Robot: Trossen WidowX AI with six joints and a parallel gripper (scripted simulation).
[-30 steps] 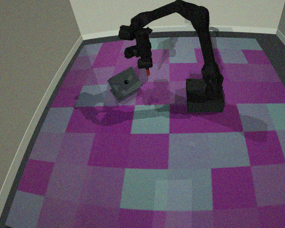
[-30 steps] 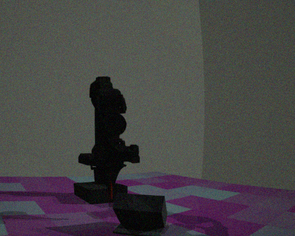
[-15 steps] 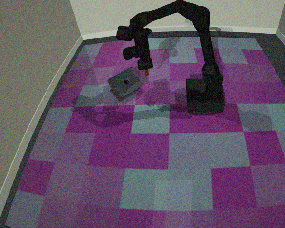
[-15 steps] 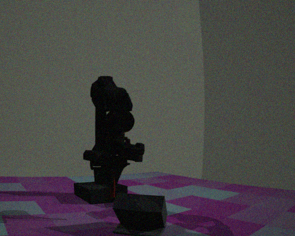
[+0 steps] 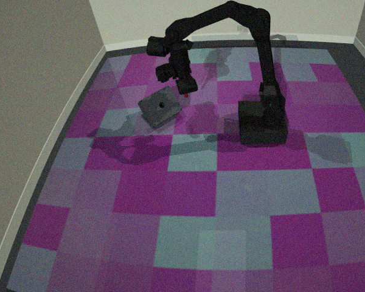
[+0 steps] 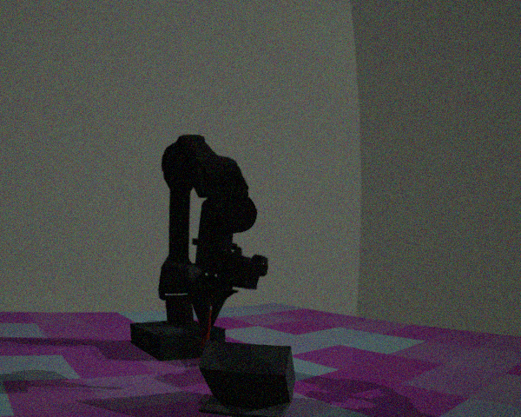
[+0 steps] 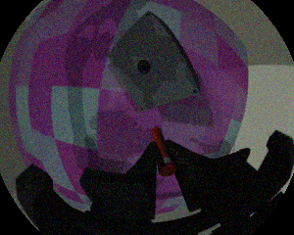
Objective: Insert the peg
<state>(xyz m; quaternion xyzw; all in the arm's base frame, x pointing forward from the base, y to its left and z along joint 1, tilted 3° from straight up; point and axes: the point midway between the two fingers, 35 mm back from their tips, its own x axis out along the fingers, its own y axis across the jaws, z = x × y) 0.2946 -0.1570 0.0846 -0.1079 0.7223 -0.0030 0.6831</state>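
Now: the grey sloped panel 11 cm ahead of my gripper tip and 6 cm below it. Also, from my gripper tip: red peg 2 cm above.
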